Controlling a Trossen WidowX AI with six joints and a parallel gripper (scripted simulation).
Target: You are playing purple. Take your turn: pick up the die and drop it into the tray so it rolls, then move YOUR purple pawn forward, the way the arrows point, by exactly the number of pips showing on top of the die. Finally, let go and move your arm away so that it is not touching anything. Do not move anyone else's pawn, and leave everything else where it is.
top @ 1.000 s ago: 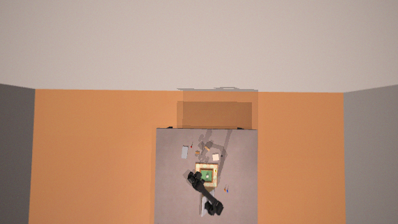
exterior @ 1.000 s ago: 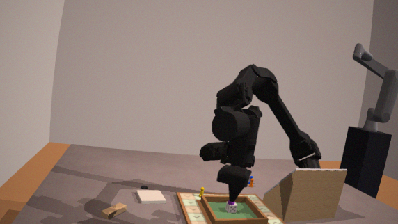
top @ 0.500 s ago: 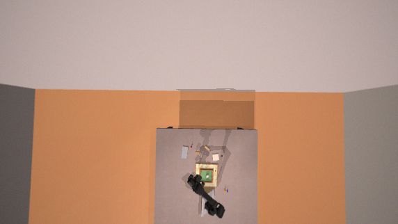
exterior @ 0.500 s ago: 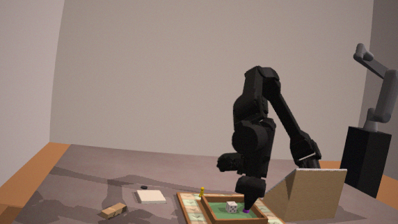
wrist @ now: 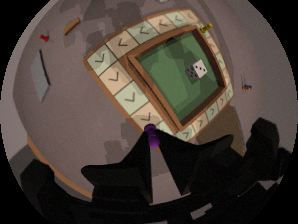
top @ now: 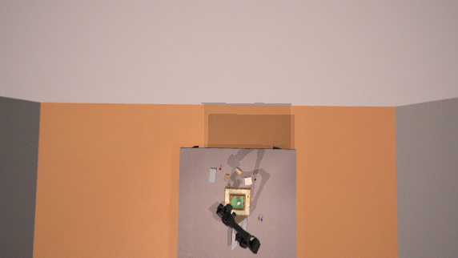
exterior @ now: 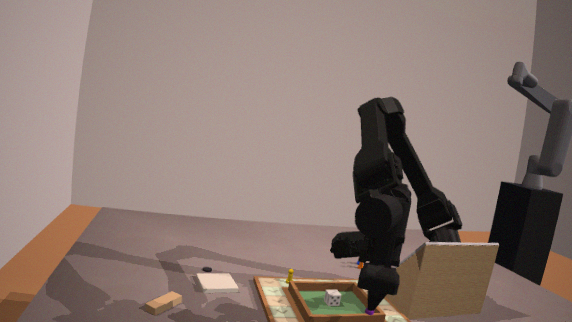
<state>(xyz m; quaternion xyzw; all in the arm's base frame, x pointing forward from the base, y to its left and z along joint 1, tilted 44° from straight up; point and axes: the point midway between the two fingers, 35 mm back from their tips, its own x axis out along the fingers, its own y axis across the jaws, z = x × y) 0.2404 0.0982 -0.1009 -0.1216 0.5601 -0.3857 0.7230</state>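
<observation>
Right now my gripper tip is 120 mm to the left of the white die, 40 mm above it and 30 mm short of it. Also, from my gripper tip: white slab 270 mm ahead, 200 mm to the right, 60 mm below; purple pawn 10 mm above; yellow pawn 220 mm to the right, 100 mm ahead, 40 mm below.
</observation>
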